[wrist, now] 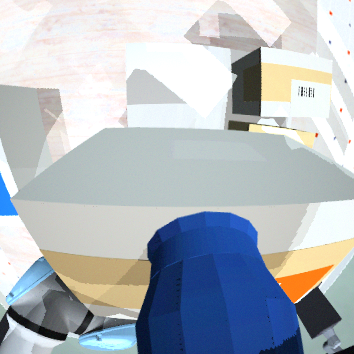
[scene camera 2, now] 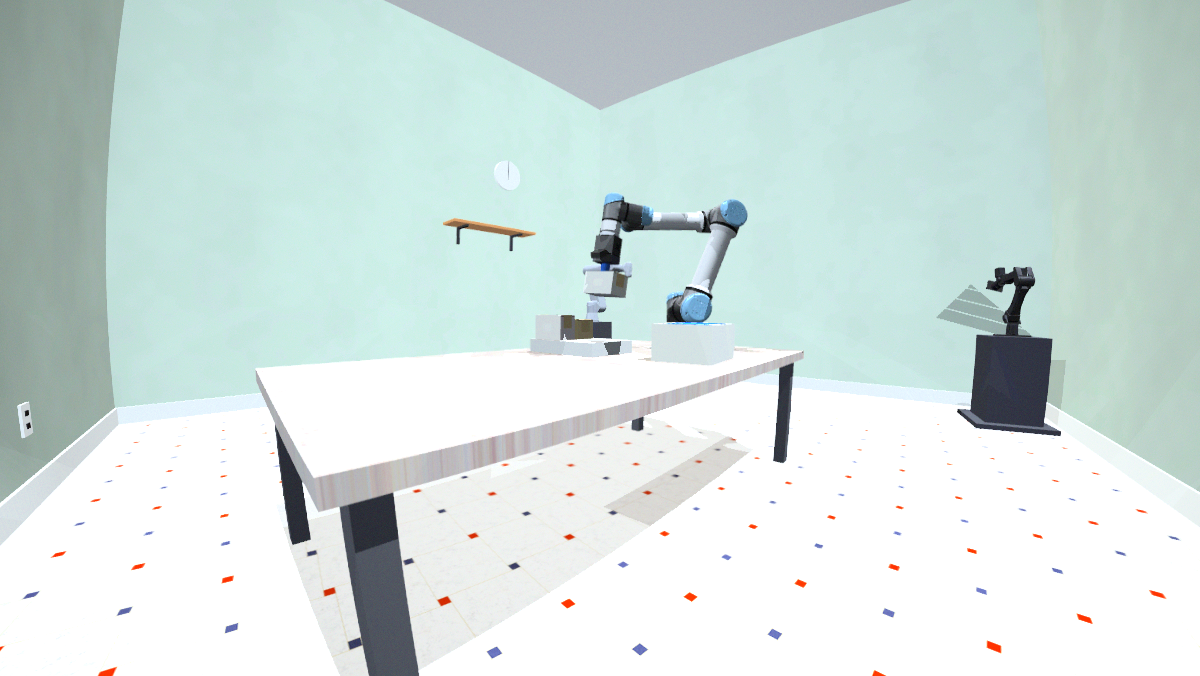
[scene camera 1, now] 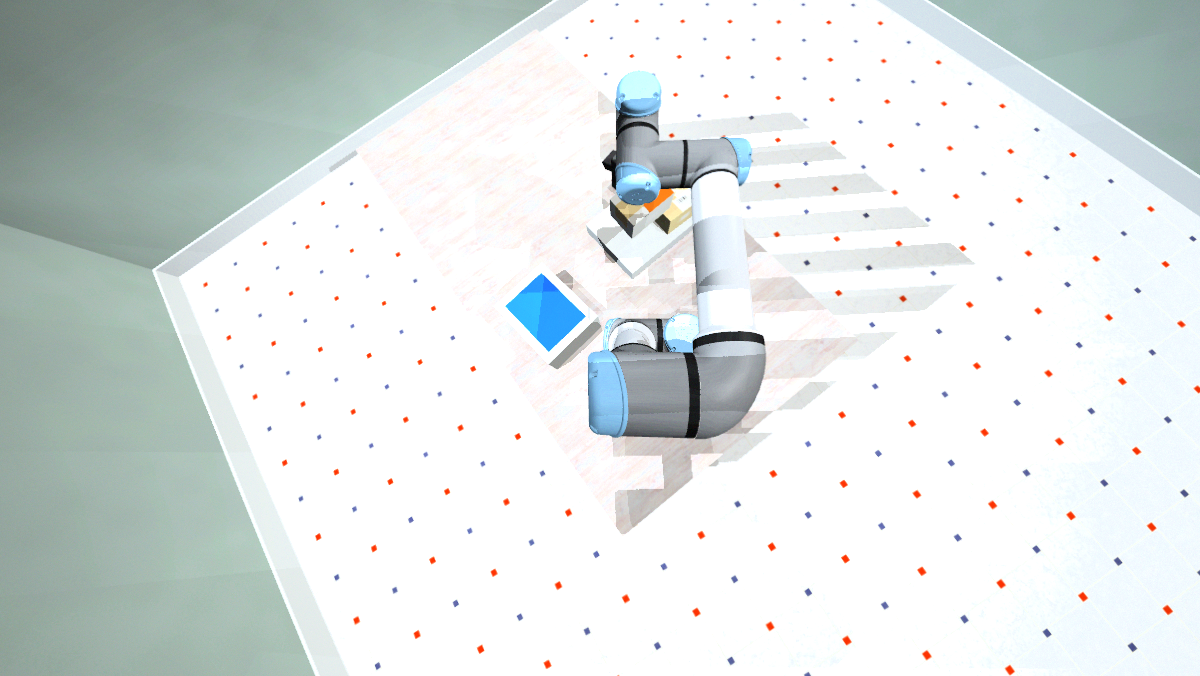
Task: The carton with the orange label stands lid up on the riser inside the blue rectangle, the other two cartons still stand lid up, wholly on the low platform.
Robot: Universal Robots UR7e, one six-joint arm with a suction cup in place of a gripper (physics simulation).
Scene:
carton with orange label: wrist; scene camera 2 597, 283; scene camera 1
same spot on carton with orange label: [scene camera 1: 633, 219] = [wrist: 104, 310]

